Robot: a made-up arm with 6 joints. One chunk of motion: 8 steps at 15 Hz.
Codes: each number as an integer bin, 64 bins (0 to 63) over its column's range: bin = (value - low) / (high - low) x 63, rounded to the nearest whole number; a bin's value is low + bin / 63 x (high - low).
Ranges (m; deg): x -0.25..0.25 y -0.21..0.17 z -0.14..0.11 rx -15..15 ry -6..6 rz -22..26
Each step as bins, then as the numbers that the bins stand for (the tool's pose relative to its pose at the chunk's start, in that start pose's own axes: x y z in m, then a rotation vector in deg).
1 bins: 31 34 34 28 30 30
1 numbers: -0.0040 -0.0049 -0.0051 -1.67 -0.29 0.86
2 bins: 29 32 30 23 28 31
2 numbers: -0.0198 -0.0170 -0.0210 -4.05 -0.67 1.62
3 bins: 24 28 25 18 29 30
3 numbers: -0.0595 -0.0411 -0.0408 -6.43 -0.48 0.86
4 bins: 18 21 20 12 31 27
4 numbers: -0.1071 -0.0833 -0.0606 -9.29 -0.10 -1.43
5 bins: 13 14 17 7 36 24
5 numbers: -0.1468 -0.1256 -0.0725 -11.67 0.86 -3.71
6 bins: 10 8 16 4 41 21
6 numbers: -0.1706 -0.1617 -0.0765 -13.10 1.81 -6.00
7 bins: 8 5 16 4 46 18
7 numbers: -0.1865 -0.1798 -0.0765 -13.10 2.76 -8.29
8 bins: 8 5 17 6 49 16
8 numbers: -0.1865 -0.1798 -0.0725 -12.14 3.33 -9.81
